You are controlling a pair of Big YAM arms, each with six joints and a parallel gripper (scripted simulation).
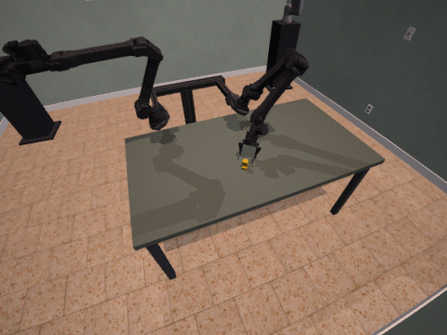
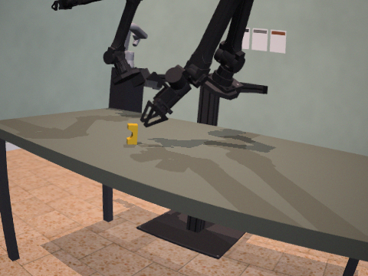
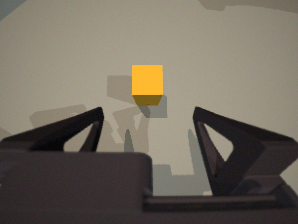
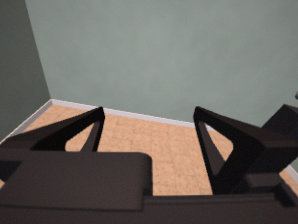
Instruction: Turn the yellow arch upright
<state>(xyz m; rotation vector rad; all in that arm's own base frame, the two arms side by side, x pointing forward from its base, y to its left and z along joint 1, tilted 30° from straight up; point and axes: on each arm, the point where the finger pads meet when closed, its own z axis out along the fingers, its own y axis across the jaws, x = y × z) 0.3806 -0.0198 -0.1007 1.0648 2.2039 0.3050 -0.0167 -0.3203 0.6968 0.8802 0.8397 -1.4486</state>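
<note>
The yellow arch lies 40 mm below my left hand, 30 mm ahead of it and 20 mm to the right of it.
</note>
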